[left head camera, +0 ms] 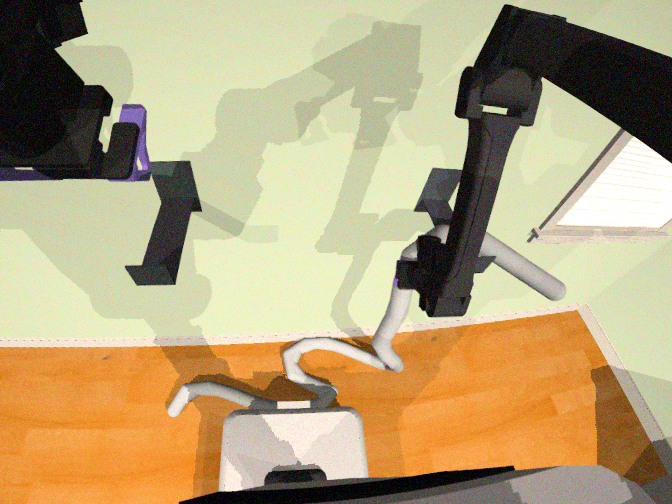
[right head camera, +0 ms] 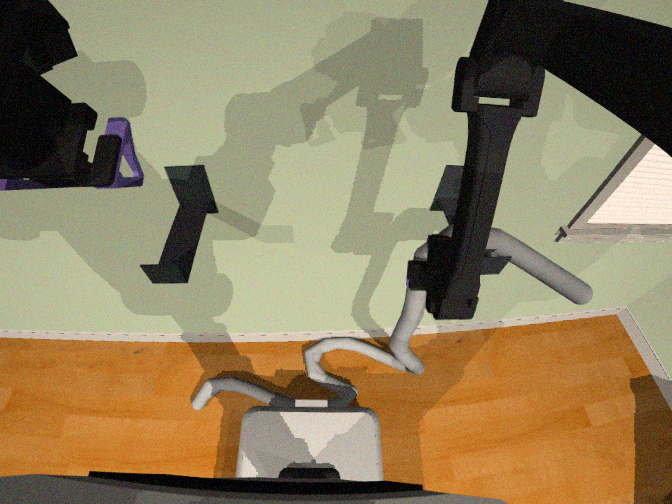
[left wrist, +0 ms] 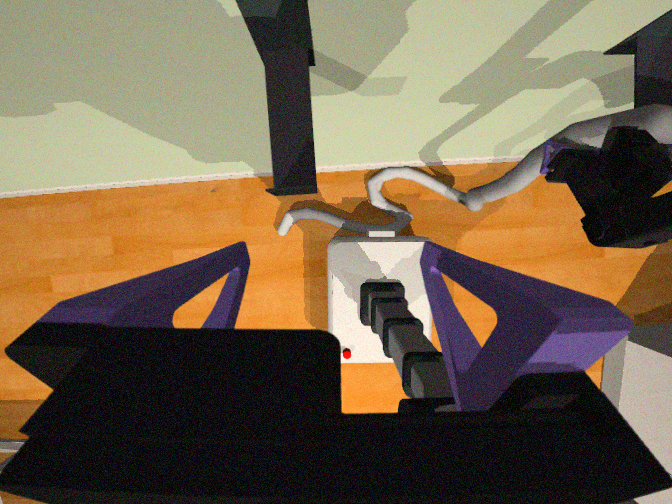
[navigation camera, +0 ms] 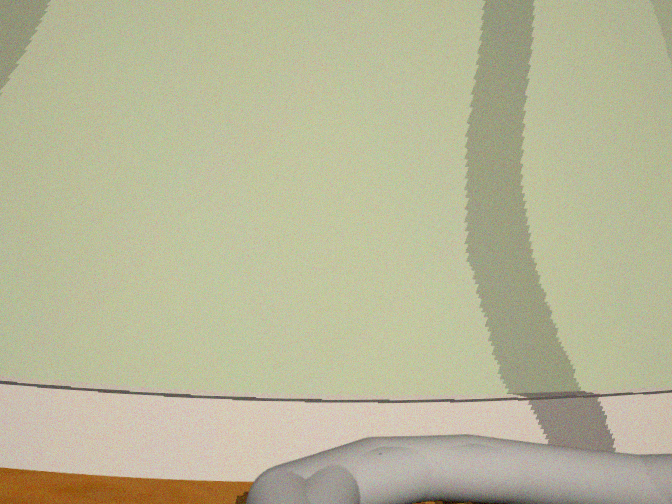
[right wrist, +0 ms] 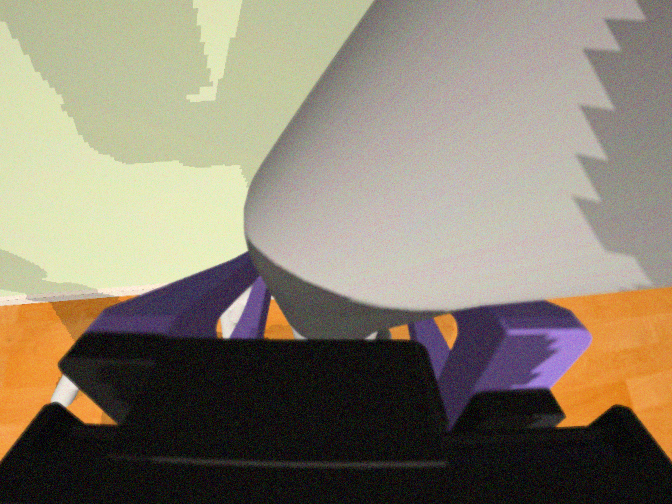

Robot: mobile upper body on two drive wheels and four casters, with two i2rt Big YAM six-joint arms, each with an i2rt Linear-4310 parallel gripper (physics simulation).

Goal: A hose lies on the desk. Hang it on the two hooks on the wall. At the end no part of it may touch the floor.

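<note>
The grey hose (left head camera: 325, 347) runs from the orange floor up to the right hook (left head camera: 436, 195) on the green wall. Its free end (left head camera: 523, 268) sticks out down to the right past the hook. My right gripper (left head camera: 406, 273) is shut on the hose just left of that hook; in the right wrist view the hose (right wrist: 434, 173) fills the space between the purple fingers (right wrist: 347, 320). The low end of the hose (navigation camera: 461, 469) lies at floor level by the skirting board. My left gripper (left head camera: 135, 143) is open and empty, high at the left, near the left hook (left head camera: 165, 225).
A white-grey block (left head camera: 293, 444) stands on the floor just in front of the hose's low loops. A window (left head camera: 613, 195) is in the wall at the right. The left wrist view shows the left hook (left wrist: 287, 103) ahead and the hose (left wrist: 412, 179) beyond the block.
</note>
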